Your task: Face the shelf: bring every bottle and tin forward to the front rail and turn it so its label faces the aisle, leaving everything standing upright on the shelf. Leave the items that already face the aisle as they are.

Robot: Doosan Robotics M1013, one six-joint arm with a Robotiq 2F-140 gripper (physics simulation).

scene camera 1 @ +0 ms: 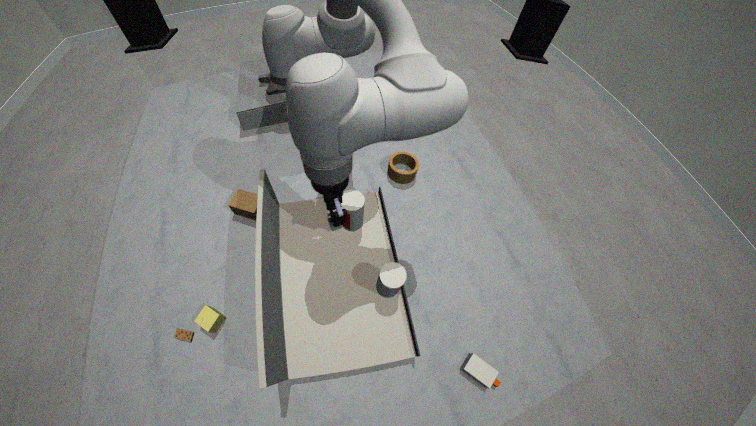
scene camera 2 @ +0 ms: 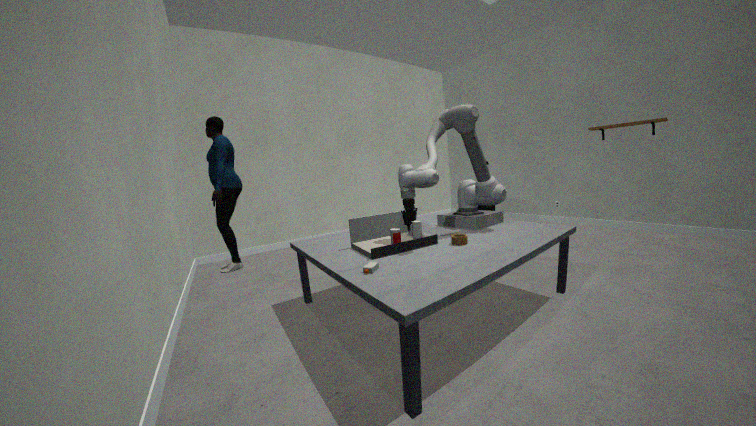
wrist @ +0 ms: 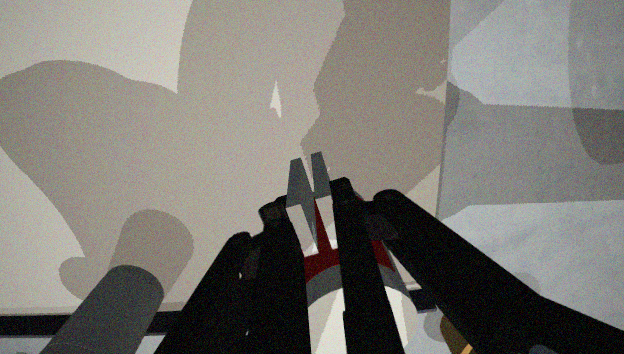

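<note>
A white-topped grey tin with a red label stands upright at the robot's end of the shelf, set back from the front rail. Its label faces away from the rail, as the wrist view shows. My gripper is shut, its fingertips close together beside the tin's label side, with no item between them. A second tin stands upright at the rail, its red label facing the aisle.
The shelf's back panel rises opposite the rail. A wooden ring and a white box lie on the aisle side. A brown box, yellow cube and small block lie behind the panel.
</note>
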